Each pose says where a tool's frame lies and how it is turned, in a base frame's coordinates. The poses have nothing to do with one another.
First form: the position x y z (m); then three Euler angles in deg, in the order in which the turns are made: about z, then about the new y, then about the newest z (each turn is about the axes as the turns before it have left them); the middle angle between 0 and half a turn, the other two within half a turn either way.
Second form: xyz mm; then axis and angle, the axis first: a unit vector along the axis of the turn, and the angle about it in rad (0 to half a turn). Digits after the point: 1 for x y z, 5 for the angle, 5 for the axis.
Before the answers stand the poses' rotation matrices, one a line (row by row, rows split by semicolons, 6 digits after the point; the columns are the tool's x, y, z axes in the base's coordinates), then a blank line. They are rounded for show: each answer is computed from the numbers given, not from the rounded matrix.
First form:
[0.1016 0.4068 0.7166 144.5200 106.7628 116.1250]
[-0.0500 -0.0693 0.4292 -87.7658 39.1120 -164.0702]
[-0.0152 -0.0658 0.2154 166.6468 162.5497 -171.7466]
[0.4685 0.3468 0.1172 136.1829 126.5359 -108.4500]
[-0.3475 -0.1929 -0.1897 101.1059 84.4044 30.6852]
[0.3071 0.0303 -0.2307 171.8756 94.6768 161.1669]
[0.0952 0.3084 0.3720 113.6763 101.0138 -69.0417]
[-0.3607 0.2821 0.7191 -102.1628 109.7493 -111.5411]
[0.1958 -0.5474 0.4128 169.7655 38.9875 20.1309]
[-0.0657 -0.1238 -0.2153 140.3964 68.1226 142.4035]
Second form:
-0.624536 0.044713 -0.779715; -0.657413 0.508866 0.555755; 0.421620 0.859684 -0.288410
-0.303338 -0.952566 0.024593; 0.734851 -0.250282 -0.630359; 0.606613 -0.173140 0.775914
-0.885420 0.361804 -0.291771; 0.357713 0.931260 0.069258; 0.296773 -0.043048 -0.953977
0.520826 0.626596 -0.579757; 0.814911 -0.162638 0.556299; 0.254284 -0.762185 -0.595326
-0.516916 -0.834294 -0.191705; -0.016016 -0.214480 0.976597; -0.855886 0.507889 0.097506
-0.122016 0.107700 -0.986667; -0.308667 0.940684 0.140852; 0.943312 0.321738 -0.081535
0.882680 -0.255939 -0.394173; 0.312419 -0.307026 0.898960; -0.351100 -0.916641 -0.191045
-0.935415 -0.292706 -0.198297; 0.074691 0.384608 -0.920053; 0.345572 -0.875443 -0.337905
-0.779337 0.096435 -0.619140; -0.209021 -0.971501 0.111786; -0.590715 0.216532 0.777283
-0.161447 0.680242 -0.714986; -0.658269 0.465547 0.591564; 0.735266 0.566160 0.372622

[101.6 406.8 716.6 0.21339 -0.84347 -0.49297 2.34905]
[-50.0 -69.3 429.2 0.24814 -0.31587 0.91578 1.97018]
[-15.2 -65.8 215.4 -0.18743 -0.98225 -0.00683 2.83733]
[468.5 346.8 117.2 -0.83902 -0.53074 0.11983 2.23772]
[-347.5 -192.9 -189.7 -0.40636 0.57583 0.70943 2.52689]
[307.1 30.3 -230.7 0.09123 -0.97343 -0.21001 1.70261]
[95.2 308.4 372.0 -0.95409 -0.02263 0.29867 1.88357]
[-360.7 282.1 719.1 0.06781 -0.82674 0.55848 2.80643]
[195.8 -547.4 412.8 0.32313 -0.08769 -0.94228 2.97879]
[-65.7 -123.8 -215.3 -0.01287 -0.73479 -0.67817 1.73315]

